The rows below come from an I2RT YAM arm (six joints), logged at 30 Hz.
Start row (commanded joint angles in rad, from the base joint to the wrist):
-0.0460 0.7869 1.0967 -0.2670 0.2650 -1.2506
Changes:
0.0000 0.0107 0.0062 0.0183 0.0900 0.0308
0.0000 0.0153 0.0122 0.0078 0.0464 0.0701
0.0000 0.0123 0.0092 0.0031 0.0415 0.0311
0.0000 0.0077 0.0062 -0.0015 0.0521 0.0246
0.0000 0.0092 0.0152 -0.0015 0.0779 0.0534
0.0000 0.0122 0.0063 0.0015 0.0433 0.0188
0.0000 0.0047 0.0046 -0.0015 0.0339 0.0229
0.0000 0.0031 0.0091 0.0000 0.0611 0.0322
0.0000 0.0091 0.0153 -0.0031 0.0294 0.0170
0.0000 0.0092 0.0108 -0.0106 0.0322 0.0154
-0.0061 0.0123 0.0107 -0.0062 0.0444 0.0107
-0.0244 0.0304 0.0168 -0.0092 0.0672 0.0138
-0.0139 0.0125 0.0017 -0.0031 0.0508 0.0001
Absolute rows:
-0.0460 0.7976 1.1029 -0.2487 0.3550 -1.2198
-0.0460 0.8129 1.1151 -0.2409 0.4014 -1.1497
-0.0460 0.8252 1.1243 -0.2378 0.4429 -1.1186
-0.0460 0.8329 1.1305 -0.2393 0.4950 -1.0940
-0.0460 0.8421 1.1457 -0.2408 0.5729 -1.0406
-0.0460 0.8543 1.1520 -0.2393 0.6162 -1.0218
-0.0460 0.8590 1.1566 -0.2408 0.6501 -0.9989
-0.0460 0.8621 1.1657 -0.2408 0.7112 -0.9667
-0.0460 0.8712 1.1810 -0.2439 0.7406 -0.9497
-0.0460 0.8804 1.1918 -0.2545 0.7728 -0.9343
-0.0521 0.8927 1.2025 -0.2607 0.8172 -0.9236
-0.0765 0.9231 1.2193 -0.2699 0.8844 -0.9098
-0.0904 0.9356 1.2210 -0.2730 0.9352 -0.9097

